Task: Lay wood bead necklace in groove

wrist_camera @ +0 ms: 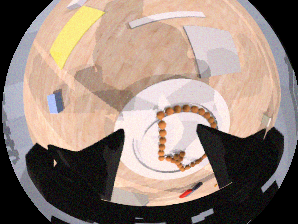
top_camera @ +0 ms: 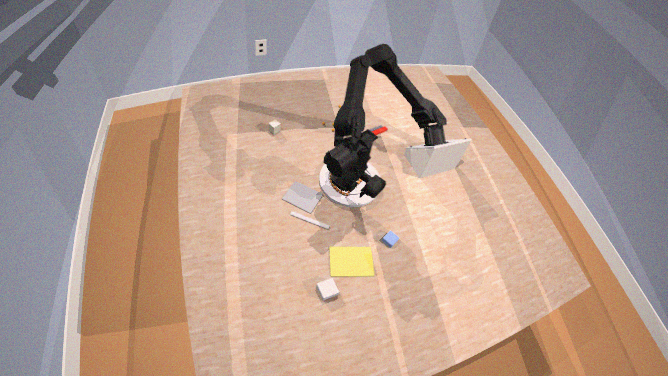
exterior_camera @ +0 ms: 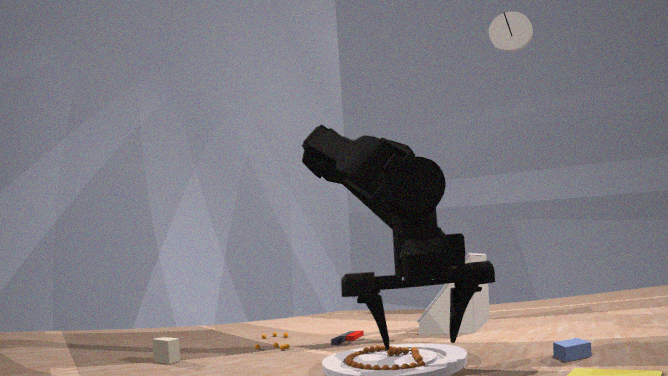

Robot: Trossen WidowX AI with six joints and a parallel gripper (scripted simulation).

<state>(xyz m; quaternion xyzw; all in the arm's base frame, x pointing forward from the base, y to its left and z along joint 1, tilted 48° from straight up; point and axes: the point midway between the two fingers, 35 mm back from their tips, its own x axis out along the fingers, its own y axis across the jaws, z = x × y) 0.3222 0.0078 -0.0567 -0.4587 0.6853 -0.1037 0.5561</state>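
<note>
Now: the grey sheet 14 cm ahead of my gripper tip, 3 cm to the right of it and 3 cm below it. Round my gripper tip: yellow sheet (21 cm to the left, 7 cm ahead, 3 cm below); blue block (18 cm to the left, 6 cm behind, 3 cm below); stick (14 cm ahead, 6 cm to the left, 3 cm below).
</note>
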